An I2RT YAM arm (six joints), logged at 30 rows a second.
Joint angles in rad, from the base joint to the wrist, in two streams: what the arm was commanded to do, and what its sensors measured. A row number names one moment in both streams.
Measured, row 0:
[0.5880 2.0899 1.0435 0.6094 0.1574 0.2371]
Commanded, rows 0 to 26:
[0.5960 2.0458 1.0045 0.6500 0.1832 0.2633]
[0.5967 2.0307 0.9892 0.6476 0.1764 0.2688]
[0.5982 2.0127 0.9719 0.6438 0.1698 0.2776]
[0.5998 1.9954 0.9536 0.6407 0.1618 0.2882]
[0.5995 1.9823 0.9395 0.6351 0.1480 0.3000]
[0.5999 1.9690 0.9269 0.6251 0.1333 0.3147]
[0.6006 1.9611 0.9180 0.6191 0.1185 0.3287]
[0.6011 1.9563 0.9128 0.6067 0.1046 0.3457]
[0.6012 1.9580 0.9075 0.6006 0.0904 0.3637]
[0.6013 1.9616 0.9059 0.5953 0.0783 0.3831]
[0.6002 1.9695 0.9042 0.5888 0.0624 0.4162]
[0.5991 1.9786 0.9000 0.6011 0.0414 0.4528]
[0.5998 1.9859 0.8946 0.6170 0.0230 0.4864]
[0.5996 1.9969 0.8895 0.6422 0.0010 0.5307]
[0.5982 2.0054 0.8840 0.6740 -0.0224 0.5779]
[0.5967 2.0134 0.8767 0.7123 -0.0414 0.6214]
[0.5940 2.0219 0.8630 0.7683 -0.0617 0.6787]
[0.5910 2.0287 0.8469 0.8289 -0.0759 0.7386]
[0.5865 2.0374 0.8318 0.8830 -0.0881 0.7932]
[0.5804 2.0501 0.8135 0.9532 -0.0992 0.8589]
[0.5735 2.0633 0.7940 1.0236 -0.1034 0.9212]
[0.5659 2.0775 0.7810 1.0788 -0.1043 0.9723]
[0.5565 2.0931 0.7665 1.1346 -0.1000 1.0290]
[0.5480 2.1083 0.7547 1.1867 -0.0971 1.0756]
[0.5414 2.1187 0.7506 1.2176 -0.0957 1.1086]
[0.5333 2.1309 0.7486 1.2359 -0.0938 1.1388]
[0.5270 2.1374 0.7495 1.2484 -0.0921 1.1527]
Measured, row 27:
[0.5491 2.1098 0.7547 1.0653 -0.0826 0.9718]
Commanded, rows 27 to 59:
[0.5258 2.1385 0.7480 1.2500 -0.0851 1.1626]
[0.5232 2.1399 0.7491 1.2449 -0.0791 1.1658]
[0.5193 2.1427 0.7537 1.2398 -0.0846 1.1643]
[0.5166 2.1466 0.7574 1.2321 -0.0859 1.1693]
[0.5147 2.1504 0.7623 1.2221 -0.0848 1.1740]
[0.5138 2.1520 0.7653 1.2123 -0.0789 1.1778]
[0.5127 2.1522 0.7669 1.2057 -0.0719 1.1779]
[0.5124 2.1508 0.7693 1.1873 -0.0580 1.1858]
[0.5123 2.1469 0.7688 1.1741 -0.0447 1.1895]
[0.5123 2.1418 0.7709 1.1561 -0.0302 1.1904]
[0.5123 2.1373 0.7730 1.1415 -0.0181 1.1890]
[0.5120 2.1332 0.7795 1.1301 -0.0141 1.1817]
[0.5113 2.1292 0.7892 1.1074 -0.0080 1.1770]
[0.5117 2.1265 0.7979 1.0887 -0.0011 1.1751]
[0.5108 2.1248 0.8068 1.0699 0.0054 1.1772]
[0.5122 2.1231 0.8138 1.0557 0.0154 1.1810]
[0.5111 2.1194 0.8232 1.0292 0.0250 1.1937]
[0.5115 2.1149 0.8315 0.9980 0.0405 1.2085]
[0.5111 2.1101 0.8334 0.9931 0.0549 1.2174]
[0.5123 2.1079 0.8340 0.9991 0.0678 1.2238]
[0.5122 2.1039 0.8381 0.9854 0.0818 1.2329]
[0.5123 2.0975 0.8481 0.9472 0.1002 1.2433]
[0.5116 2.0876 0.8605 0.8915 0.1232 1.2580]
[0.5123 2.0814 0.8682 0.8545 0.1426 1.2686]
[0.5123 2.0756 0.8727 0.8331 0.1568 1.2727]
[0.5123 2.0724 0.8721 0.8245 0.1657 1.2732]
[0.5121 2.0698 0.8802 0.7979 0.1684 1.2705]
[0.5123 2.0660 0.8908 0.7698 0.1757 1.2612]
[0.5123 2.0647 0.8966 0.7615 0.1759 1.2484]
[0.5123 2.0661 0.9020 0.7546 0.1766 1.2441]
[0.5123 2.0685 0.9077 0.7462 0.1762 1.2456]
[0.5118 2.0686 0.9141 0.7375 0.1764 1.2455]
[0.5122 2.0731 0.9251 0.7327 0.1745 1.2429]
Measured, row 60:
[0.5152 2.0945 0.8993 0.7979 0.1223 1.2160]
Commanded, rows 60 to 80:
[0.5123 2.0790 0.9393 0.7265 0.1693 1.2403]
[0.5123 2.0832 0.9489 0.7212 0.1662 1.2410]
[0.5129 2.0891 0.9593 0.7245 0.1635 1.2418]
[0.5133 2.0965 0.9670 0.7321 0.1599 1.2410]
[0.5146 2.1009 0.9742 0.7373 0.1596 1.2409]
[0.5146 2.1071 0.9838 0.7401 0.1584 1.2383]
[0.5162 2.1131 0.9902 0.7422 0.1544 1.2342]
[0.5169 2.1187 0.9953 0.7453 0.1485 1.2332]
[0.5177 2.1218 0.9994 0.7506 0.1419 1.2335]
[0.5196 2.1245 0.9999 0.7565 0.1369 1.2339]
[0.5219 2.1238 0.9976 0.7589 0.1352 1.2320]
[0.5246 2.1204 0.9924 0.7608 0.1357 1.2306]
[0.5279 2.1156 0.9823 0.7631 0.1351 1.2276]
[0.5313 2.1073 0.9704 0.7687 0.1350 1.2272]
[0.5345 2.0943 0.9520 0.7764 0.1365 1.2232]
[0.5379 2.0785 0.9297 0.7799 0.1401 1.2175]
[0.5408 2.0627 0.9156 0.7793 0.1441 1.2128]
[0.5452 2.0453 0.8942 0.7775 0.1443 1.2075]
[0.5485 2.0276 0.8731 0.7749 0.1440 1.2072]
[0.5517 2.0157 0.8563 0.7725 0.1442 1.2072]
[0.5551 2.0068 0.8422 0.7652 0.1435 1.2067]
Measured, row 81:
[0.5419 2.0666 0.8692 0.7631 0.1242 1.1992]
